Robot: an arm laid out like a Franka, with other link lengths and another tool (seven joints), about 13 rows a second.
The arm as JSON. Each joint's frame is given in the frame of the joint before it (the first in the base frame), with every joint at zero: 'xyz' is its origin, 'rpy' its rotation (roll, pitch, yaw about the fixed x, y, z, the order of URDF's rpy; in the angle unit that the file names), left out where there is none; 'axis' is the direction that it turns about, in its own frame. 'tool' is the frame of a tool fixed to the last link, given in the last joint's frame.
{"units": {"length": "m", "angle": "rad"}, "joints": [
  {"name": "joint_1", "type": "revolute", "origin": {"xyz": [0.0, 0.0, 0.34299], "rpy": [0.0, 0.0, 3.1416]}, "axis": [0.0, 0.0, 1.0]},
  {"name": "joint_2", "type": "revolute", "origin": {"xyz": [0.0, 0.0, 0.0], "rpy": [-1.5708, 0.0, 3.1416]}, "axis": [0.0, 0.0, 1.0]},
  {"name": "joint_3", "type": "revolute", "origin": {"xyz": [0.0, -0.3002, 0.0], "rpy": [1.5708, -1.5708, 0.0]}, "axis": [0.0, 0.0, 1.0]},
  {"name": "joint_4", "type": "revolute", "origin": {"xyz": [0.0, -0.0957, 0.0], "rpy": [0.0, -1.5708, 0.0]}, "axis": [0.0, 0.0, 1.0]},
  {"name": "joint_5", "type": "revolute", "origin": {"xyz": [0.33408, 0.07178, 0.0], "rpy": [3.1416, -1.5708, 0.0]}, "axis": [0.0, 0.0, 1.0]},
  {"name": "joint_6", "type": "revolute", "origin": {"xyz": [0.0, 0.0, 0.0], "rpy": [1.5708, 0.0, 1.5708]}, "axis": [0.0, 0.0, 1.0]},
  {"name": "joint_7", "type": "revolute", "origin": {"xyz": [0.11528, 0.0, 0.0], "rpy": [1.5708, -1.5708, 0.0]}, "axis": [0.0, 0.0, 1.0]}
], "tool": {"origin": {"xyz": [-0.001, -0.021, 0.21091], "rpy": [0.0, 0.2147, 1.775]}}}
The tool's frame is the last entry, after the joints.
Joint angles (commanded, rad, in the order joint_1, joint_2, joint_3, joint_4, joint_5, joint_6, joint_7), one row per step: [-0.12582, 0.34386, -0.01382, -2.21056, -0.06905, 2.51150, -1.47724]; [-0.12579, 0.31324, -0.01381, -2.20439, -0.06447, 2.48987, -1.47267]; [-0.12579, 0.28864, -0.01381, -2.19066, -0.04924, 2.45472, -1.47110]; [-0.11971, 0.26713, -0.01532, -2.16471, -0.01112, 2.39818, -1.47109]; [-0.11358, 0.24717, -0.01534, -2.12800, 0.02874, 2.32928, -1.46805]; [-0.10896, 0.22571, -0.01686, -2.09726, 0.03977, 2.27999, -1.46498]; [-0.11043, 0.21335, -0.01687, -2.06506, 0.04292, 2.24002, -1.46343]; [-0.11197, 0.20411, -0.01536, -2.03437, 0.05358, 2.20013, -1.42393]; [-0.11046, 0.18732, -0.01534, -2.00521, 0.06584, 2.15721, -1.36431]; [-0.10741, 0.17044, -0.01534, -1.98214, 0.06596, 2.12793, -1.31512]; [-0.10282, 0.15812, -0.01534, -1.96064, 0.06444, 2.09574, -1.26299]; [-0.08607, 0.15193, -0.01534, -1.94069, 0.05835, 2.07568, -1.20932]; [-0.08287, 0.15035, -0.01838, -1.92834, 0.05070, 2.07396, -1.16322]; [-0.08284, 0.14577, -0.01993, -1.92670, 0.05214, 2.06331, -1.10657]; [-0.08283, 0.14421, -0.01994, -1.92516, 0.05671, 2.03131, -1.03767]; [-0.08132, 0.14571, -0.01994, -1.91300, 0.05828, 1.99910, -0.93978]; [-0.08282, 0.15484, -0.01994, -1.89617, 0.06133, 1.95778, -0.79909]
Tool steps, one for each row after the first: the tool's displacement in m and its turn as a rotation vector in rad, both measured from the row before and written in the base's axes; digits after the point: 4 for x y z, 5 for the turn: [0.0043, -0.0007, 0.0166, -0.00048, -0.01551, -0.00918]; [0.0032, -0.0002, 0.0148, 0.00728, -0.00440, -0.01504]; [0.0036, 0.0036, 0.0159, 0.02371, 0.00576, -0.02607]; [0.0047, 0.0056, 0.0184, 0.02878, 0.00844, -0.02611]; [0.0049, 0.0024, 0.0191, 0.00844, -0.00400, -0.00653]; [0.0052, -0.0008, 0.0158, 0.00298, -0.00500, -0.00393]; [0.0048, 0.0008, 0.0138, 0.00852, 0.00021, -0.04482]; [0.0043, 0.0020, 0.0174, 0.00933, -0.00156, -0.06335]; [0.0039, 0.0015, 0.0163, -0.00098, -0.00808, -0.04455]; [0.0021, 0.0024, 0.0128, -0.00103, 0.00122, -0.04489]; [0.0038, 0.0086, 0.0099, -0.00588, -0.00274, -0.03268]; [0.0042, -0.0016, 0.0060, -0.00849, -0.00932, -0.04198]; [-0.0006, -0.0010, 0.0021, 0.00171, 0.00667, -0.05834]; [-0.0049, 0.0008, -0.0022, 0.00655, 0.03147, -0.06956]; [-0.0015, 0.0005, 0.0007, 0.00021, 0.02639, -0.09532]; [-0.0019, -0.0016, -0.0027, -0.00279, 0.04129, -0.14091]
